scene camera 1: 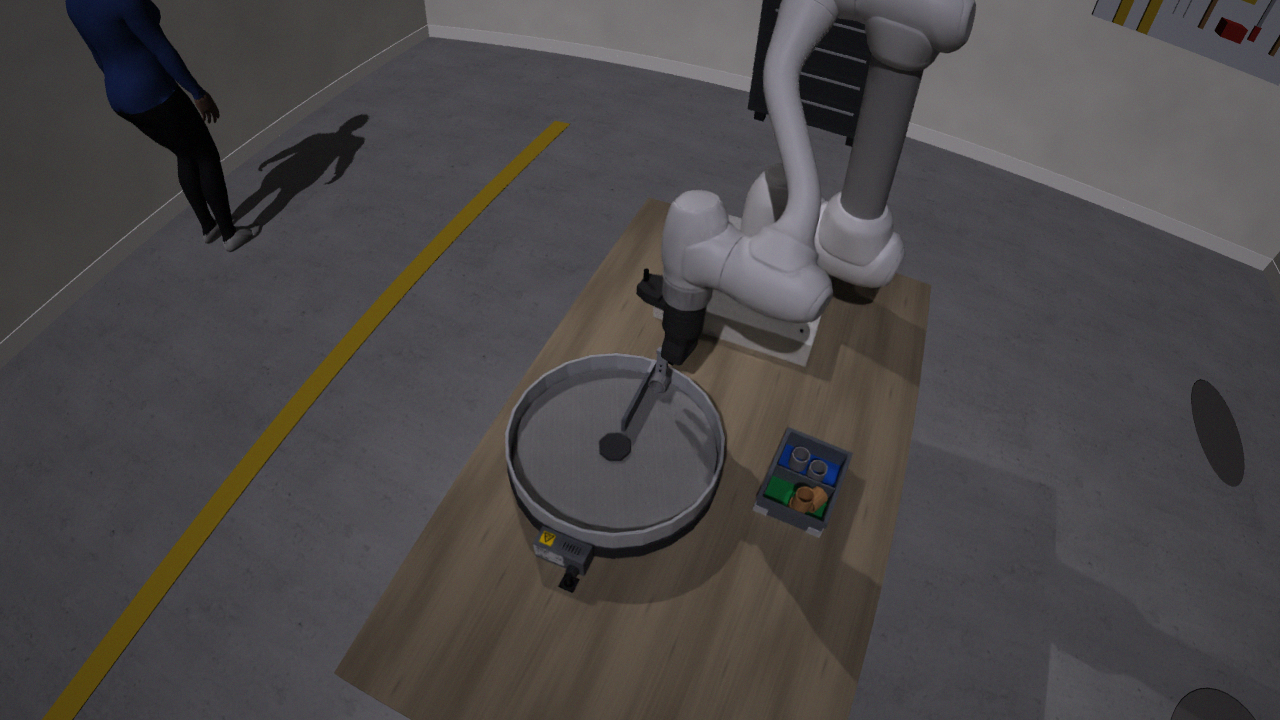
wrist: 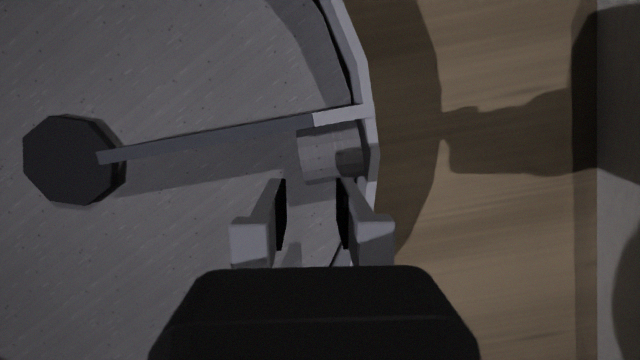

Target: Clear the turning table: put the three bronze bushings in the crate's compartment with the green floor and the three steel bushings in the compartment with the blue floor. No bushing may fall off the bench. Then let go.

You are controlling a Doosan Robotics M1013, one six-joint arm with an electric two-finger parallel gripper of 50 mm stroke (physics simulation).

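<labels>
The gripper: visible in scene camera 1 (pixel 665 367), also in the wrist view (pixel 311 199).
</labels>
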